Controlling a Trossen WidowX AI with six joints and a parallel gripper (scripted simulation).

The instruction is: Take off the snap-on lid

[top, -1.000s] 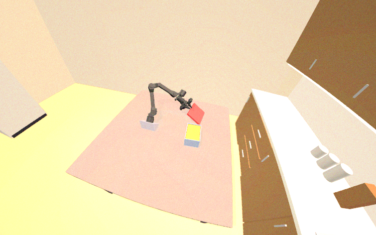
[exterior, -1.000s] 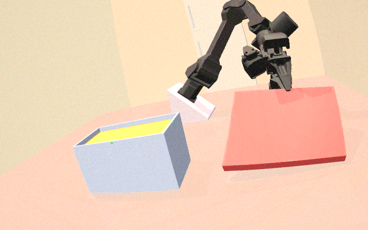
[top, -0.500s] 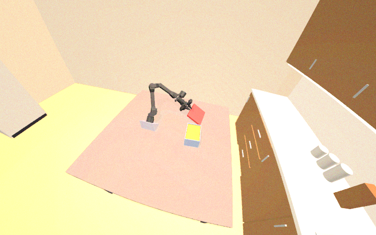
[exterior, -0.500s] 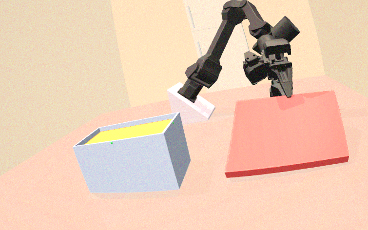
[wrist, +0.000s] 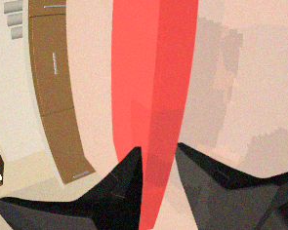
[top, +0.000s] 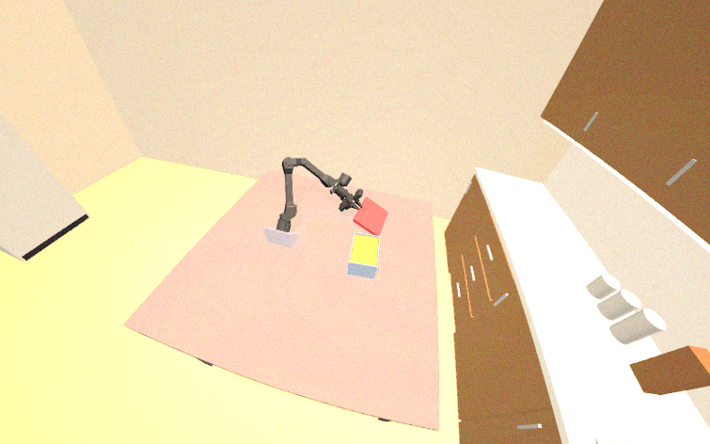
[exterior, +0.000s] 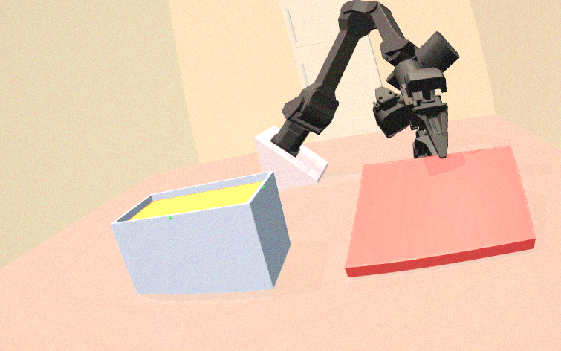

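The red lid lies 80 mm ahead of my gripper tip, 30 mm below it and 20 mm to the right of it. The rest, counted from my gripper tip: pale blue storage box 330 mm to the right, 70 mm ahead, 20 mm below.
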